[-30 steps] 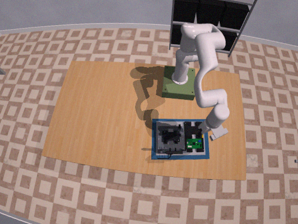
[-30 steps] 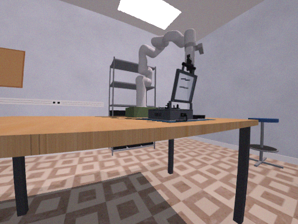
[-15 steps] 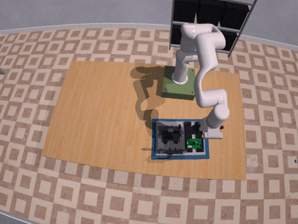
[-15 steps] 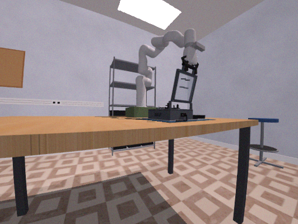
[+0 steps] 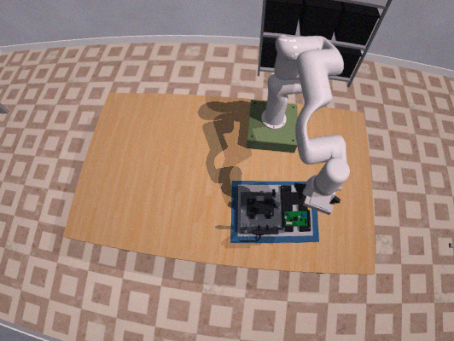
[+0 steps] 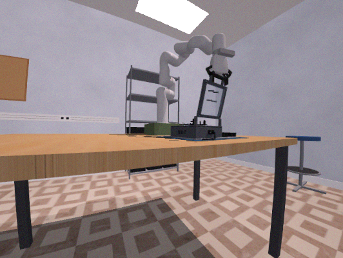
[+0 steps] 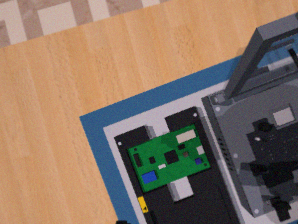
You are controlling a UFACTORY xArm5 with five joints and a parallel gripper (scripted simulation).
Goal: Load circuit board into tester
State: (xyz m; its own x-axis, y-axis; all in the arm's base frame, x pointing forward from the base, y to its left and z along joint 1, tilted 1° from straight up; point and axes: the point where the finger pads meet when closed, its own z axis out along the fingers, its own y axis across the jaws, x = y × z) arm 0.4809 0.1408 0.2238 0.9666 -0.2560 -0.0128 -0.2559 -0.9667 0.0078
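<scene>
The green circuit board is 290 mm below my hand. From my hand the other things lie so: tester lid: 160 mm to the right, 130 mm below, 100 mm ahead; then tester: 200 mm below, 130 mm to the right, 10 mm ahead.
</scene>
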